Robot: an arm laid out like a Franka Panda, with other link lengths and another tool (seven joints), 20 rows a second.
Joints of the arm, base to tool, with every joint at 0 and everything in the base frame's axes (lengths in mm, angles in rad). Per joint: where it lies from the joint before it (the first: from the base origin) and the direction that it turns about. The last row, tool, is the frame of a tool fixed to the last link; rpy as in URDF.
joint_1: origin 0 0 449.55 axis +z
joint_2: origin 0 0 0 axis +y
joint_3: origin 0 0 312.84 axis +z
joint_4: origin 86.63 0 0 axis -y
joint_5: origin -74.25 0 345.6 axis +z
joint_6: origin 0 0 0 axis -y
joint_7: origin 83.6 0 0 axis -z
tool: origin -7 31 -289.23 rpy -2.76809 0 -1.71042
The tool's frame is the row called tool.
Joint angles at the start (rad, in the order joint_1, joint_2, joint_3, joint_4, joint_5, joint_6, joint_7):
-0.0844, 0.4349, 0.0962, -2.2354, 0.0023, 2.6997, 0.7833
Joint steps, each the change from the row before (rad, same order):
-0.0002, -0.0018, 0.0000, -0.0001, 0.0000, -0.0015, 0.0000
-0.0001, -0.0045, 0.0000, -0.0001, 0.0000, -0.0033, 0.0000
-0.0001, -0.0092, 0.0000, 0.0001, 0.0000, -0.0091, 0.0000
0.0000, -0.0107, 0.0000, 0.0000, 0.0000, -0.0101, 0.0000
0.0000, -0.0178, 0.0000, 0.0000, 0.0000, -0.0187, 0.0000
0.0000, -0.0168, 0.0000, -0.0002, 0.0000, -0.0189, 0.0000
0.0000, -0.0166, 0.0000, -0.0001, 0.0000, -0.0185, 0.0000
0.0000, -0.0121, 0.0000, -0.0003, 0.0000, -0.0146, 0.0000
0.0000, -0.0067, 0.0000, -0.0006, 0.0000, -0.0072, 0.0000
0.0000, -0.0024, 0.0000, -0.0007, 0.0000, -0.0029, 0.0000
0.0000, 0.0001, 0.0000, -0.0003, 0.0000, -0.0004, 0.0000
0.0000, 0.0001, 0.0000, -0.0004, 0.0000, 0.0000, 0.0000
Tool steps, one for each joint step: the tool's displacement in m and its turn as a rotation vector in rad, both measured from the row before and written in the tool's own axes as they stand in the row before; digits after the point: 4 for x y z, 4 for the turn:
0.0000, -0.0004, -0.0007, 0.0002, 0.0000, 0.0001
-0.0003, -0.0010, -0.0018, 0.0010, -0.0006, 0.0001
-0.0003, -0.0017, -0.0036, 0.0007, 0.0002, -0.0004
-0.0004, -0.0020, -0.0042, 0.0011, -0.0001, -0.0005
-0.0001, -0.0029, -0.0070, 0.0006, 0.0013, -0.0013
0.0004, -0.0023, -0.0065, -0.0003, 0.0023, -0.0016
0.0004, -0.0023, -0.0065, -0.0001, 0.0021, -0.0015
0.0008, -0.0013, -0.0047, -0.0009, 0.0026, -0.0015
0.0004, -0.0007, -0.0025, -0.0002, 0.0011, -0.0007
0.0004, 0.0000, -0.0008, -0.0006, 0.0010, -0.0005
0.0002, 0.0002, 0.0001, -0.0005, 0.0006, -0.0002
0.0002, 0.0002, 0.0001, -0.0003, 0.0004, -0.0001

